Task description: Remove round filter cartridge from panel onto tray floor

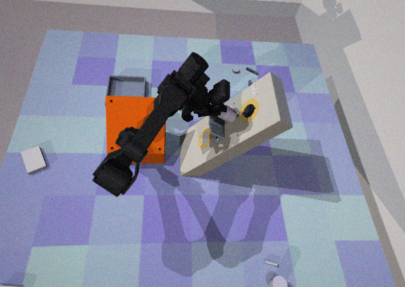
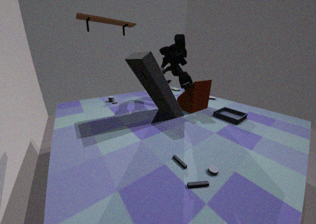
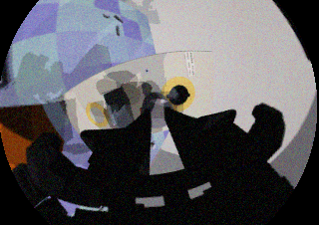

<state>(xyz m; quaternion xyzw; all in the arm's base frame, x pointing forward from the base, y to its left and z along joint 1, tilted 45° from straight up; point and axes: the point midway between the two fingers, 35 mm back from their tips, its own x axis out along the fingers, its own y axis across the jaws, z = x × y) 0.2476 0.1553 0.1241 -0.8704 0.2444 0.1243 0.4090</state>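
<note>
Right now the filter cartridge is 1 cm below my gripper tip and 1 cm ahead of it. Also, from my gripper tip: grey bracket (9 cm below, 1 cm behind); tray (37 cm behind, 26 cm below, 25 cm to the left).
</note>
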